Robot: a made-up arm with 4 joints.
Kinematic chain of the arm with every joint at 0, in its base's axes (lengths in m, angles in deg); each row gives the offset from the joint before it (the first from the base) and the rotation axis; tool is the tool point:
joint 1: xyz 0 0 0.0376 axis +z
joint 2: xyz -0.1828 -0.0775 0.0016 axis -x
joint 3: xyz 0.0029 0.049 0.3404 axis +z
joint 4: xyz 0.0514 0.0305 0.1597 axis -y
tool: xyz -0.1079 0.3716 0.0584
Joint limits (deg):
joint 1: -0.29..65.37
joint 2: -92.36..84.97
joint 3: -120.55..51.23
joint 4: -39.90..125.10
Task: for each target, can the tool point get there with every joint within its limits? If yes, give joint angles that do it. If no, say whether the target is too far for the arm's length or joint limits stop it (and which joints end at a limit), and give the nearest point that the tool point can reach.
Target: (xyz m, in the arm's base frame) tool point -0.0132 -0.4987 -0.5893
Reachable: no: joint limits stop it (at a limit: joint 1, joint 2, joint 3, joint 4) | nearest point 0.1307 -0.4474 -0.1881 | short by 0.429 m
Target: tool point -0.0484 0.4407 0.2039
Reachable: yes | joints 14.03 29.03 -38.24 87.56
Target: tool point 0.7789 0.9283 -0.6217
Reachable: no: too far | nearest point 0.1475 0.5586 -0.1923 | short by 0.848 m
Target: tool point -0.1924 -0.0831 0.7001
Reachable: yes | joints 20.83 -37.45 -5.75 36.35
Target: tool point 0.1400 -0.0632 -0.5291
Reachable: no: joint limits stop it (at a limit: joint 1, joint 2) | nearest point 0.0355 0.3332 -0.3211 | short by 0.460 m
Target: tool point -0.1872 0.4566 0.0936
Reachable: yes | joints 31.81 45.15 -47.85 58.63
